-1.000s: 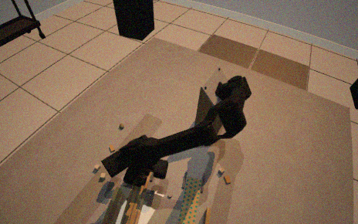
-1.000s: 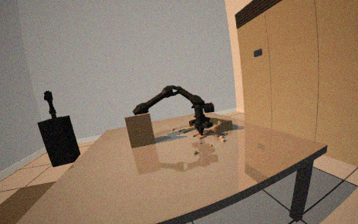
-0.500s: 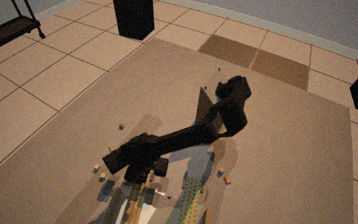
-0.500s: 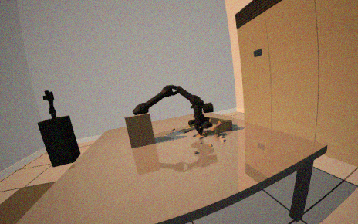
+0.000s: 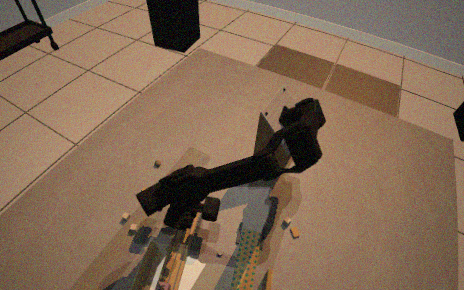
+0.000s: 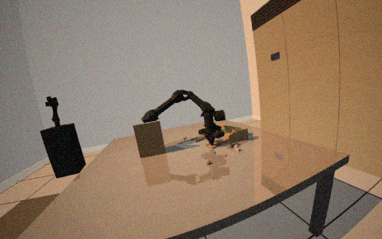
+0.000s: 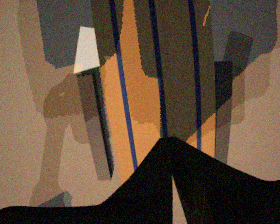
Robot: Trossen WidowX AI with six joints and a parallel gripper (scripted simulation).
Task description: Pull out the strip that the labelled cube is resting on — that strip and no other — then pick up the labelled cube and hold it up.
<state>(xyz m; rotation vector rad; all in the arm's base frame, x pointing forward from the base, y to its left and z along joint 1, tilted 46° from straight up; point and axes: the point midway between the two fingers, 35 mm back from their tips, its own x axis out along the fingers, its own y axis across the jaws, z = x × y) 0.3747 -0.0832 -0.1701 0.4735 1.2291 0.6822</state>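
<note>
Now: the labelled cube 20 cm ahead of my gripper tip, 4 cm to the left of it and 1 cm above it.
</note>
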